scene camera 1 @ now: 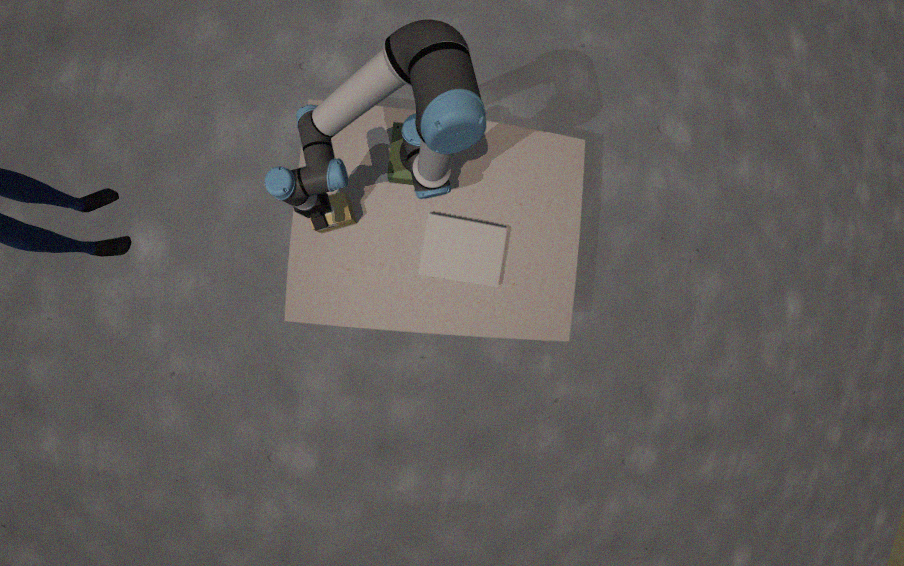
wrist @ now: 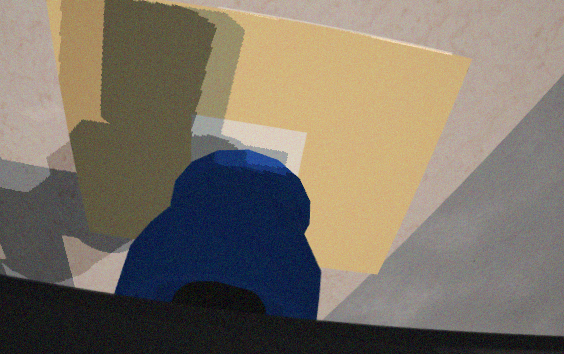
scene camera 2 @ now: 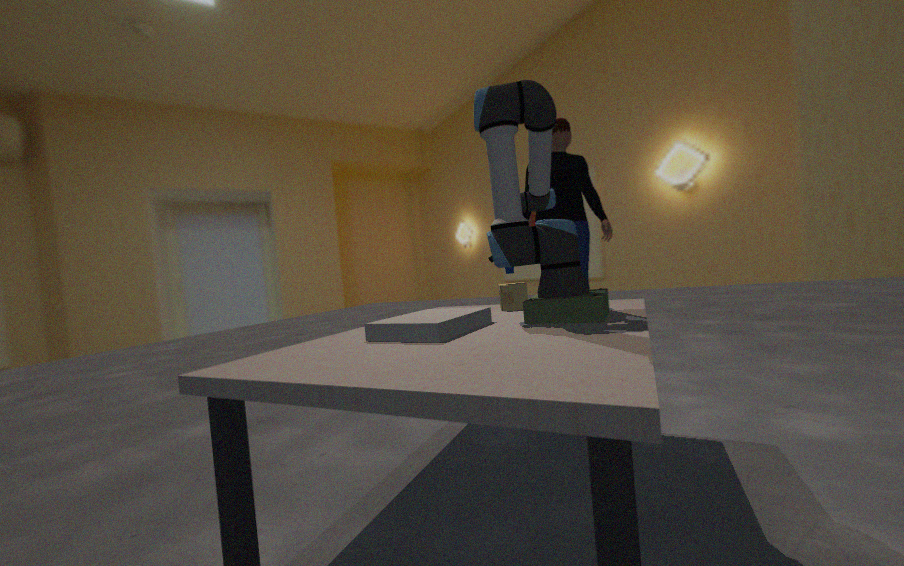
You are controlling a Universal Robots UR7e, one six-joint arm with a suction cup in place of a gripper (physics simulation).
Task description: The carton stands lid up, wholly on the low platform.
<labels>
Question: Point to a tan carton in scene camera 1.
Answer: At 342, 215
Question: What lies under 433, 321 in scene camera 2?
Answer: A low platform.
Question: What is my suction cup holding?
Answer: Nothing.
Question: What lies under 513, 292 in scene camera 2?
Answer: A tan carton.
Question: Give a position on a low platform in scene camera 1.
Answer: At 454, 249
</labels>
